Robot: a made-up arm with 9 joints. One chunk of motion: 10 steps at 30 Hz.
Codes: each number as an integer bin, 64 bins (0 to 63) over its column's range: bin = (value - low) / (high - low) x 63, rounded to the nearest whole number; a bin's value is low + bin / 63 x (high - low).
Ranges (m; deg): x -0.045..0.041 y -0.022..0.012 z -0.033..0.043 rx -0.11..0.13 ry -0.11..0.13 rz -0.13..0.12
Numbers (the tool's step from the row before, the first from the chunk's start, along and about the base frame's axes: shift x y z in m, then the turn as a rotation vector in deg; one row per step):
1: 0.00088 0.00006 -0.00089 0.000 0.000 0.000
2: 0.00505 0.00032 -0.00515 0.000 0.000 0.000
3: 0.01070 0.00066 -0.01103 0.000 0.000 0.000
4: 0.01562 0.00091 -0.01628 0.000 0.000 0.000
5: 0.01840 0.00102 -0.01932 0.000 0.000 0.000
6: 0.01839 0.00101 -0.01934 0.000 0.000 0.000
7: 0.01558 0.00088 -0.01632 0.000 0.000 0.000
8: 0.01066 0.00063 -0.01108 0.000 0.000 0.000
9: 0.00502 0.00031 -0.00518 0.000 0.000 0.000
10: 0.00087 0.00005 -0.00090 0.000 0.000 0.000
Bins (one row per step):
1: 34 41 27 29 29 33
2: 37 41 23 29 29 33
3: 41 42 18 29 29 33
4: 44 42 14 29 29 33
5: 46 43 11 29 29 33
6: 46 43 11 29 29 33
7: 44 42 14 29 29 33
8: 41 42 18 29 29 33
9: 37 41 23 29 29 33
10: 34 41 27 29 29 33

